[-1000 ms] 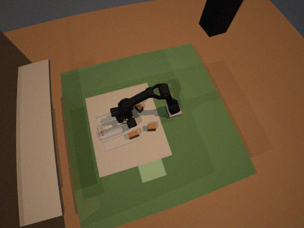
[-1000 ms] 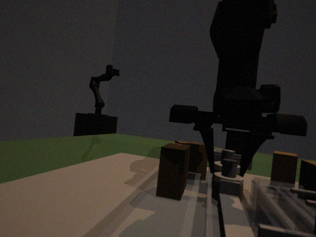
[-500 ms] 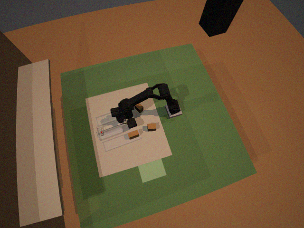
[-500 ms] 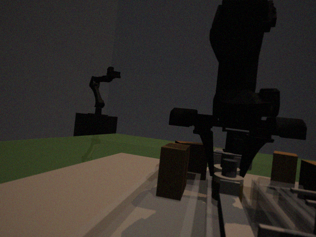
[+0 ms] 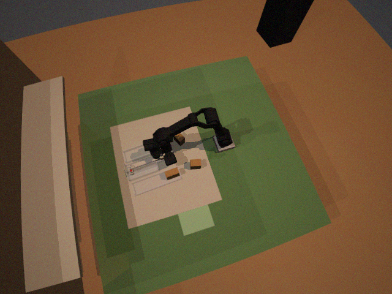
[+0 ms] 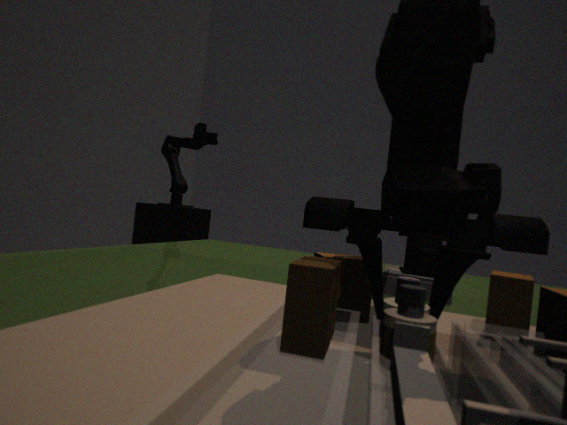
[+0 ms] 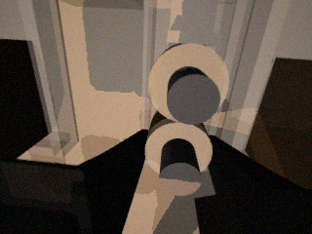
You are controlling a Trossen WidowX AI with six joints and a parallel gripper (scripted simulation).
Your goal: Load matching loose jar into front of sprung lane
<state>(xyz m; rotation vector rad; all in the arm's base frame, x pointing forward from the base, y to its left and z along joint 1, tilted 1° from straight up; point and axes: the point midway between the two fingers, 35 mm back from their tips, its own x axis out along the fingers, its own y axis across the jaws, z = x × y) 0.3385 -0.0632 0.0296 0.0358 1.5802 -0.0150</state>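
Right now my gripper tip is 5 cm short of the beige board, 3 cm above it and 2 cm to the right of it. From my gripper tip the other things lie so: long beige shelf 51 cm ahead, 34 cm above, 3 cm to the right; then red-topped part 23 cm ahead, 4 cm above, 3 cm to the left.
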